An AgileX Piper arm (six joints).
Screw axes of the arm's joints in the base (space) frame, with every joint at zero. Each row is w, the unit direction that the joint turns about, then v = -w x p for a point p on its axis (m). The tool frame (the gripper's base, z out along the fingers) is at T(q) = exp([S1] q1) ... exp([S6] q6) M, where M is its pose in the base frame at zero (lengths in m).
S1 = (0, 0, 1, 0.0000, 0.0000, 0.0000)
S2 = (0, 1, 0, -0.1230, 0.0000, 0.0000)
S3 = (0, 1, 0, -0.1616, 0.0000, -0.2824)
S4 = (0.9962, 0, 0.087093, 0.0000, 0.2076, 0.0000)
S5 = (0, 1, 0, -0.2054, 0.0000, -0.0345)
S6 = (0.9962, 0, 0.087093, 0.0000, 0.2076, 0.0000)
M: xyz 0.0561 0.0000 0.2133 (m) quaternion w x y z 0.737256 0 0.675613 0
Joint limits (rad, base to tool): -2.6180..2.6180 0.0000..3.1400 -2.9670..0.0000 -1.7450..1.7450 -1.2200..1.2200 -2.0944..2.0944
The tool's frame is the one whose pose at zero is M.
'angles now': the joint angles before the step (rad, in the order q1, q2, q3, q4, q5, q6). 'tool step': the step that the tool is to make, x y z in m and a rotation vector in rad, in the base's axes. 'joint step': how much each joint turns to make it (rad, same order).
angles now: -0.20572, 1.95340, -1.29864, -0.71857, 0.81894, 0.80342
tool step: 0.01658, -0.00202, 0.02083, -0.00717, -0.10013, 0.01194
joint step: 0.00015, 0.00013, -0.08133, 0.00643, -0.02491, -0.00109
